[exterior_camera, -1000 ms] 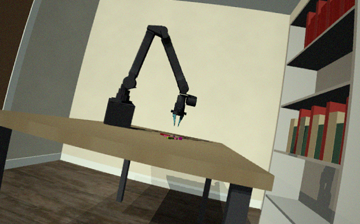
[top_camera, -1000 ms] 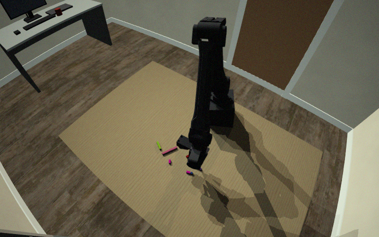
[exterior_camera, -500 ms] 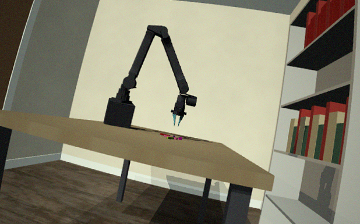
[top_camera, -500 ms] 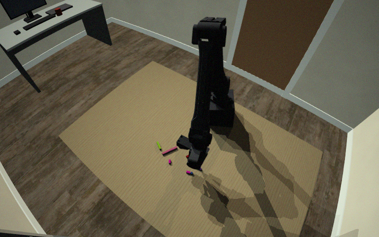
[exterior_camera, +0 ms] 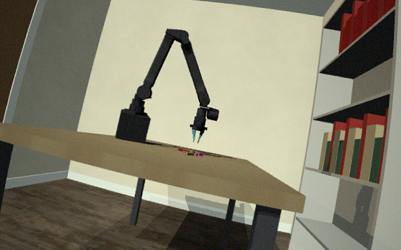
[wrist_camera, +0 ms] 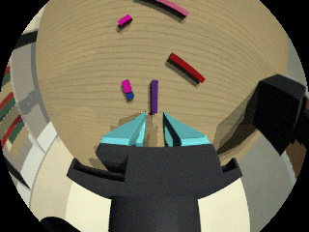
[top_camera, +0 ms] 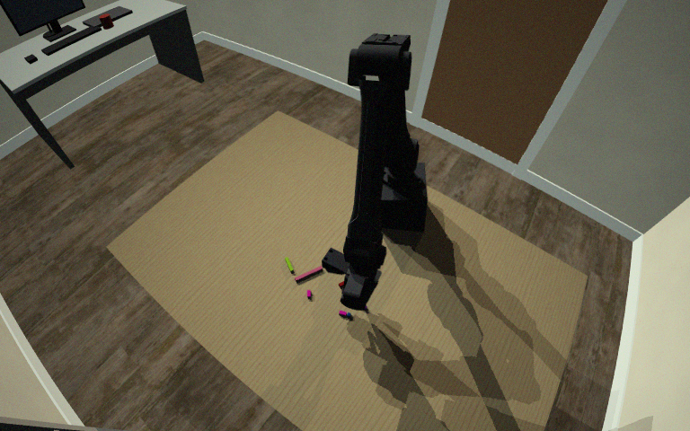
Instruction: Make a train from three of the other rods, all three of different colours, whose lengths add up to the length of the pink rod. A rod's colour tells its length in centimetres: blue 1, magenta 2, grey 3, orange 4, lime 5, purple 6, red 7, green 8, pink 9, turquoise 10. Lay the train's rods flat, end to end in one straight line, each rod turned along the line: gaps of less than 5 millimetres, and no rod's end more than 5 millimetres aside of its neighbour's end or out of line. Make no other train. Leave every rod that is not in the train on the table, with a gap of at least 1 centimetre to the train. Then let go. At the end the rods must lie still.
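My hand is 6 cm above the purple rod. The rest, counted from my hand: blue rod: 6 cm below, 4 cm ahead, 1 cm to the left; then red rod: 7 cm to the right, 6 cm below, 4 cm behind; then pink rod: 17 cm to the right, 6 cm below, 4 cm ahead.
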